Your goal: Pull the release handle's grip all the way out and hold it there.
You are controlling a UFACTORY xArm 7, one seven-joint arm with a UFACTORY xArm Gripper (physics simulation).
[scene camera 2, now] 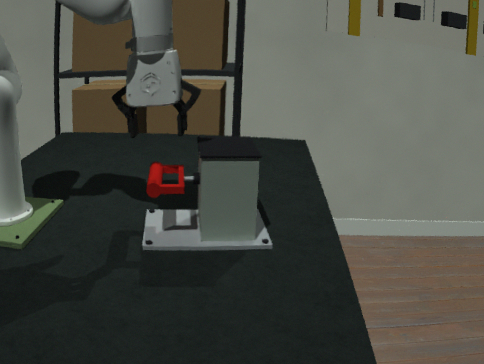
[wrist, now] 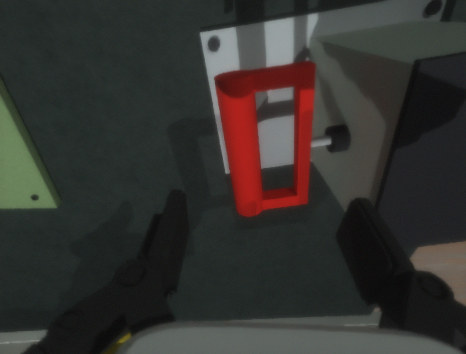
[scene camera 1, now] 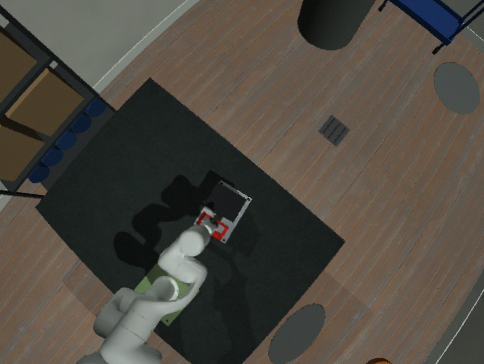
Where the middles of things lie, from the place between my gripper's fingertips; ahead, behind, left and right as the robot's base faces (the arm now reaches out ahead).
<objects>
The base plate [scene camera 2: 164, 229] is 18 cm below my hand, 9 cm ahead of it and 1 cm to the right of it.
</objects>
